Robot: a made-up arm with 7 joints.
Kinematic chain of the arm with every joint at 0, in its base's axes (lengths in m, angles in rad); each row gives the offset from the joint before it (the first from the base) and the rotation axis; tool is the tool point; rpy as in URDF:
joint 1: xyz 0 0 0.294 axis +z
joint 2: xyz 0 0 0 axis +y
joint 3: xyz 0 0 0.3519 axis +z
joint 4: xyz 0.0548 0 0 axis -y
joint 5: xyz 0.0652 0 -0.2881 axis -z
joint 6: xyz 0 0 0 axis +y
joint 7: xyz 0.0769 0 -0.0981 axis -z
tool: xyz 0 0 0 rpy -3.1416 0 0
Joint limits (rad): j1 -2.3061..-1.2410 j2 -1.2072..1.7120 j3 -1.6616..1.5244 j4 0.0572..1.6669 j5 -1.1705..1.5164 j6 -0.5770..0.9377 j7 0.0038..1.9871
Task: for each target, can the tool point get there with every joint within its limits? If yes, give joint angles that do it. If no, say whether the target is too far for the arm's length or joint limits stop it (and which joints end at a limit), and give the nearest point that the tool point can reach.
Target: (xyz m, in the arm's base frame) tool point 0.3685 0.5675 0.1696
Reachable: no: joint limits stop it (at a limit: joint 2, joint 3, joint 5) | nearest point 0.3089 0.4757 0.3492 | short by 0.210 m
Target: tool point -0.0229 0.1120 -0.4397
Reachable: no: joint limits stop it (at a limit: joint 1, joint 2) | nearest point -0.1165 -0.0480 -0.1596 | short by 0.336 m
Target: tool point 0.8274 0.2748 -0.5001
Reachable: no: too far | nearest point 0.3989 -0.0959 -0.0523 | short by 0.722 m
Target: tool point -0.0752 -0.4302 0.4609
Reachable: yes | joints -1.6322 0.0317 -0.2162 0.8912 -0.8797 0.1849 0.5108
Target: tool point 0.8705 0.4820 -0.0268
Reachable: no: too far | nearest point 0.5466 0.3027 0.3875 | short by 0.556 m
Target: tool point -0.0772 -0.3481 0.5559
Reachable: yes | joints -1.9358 -0.2957 0.0478 0.7878 -0.6253 0.2061 1.6536
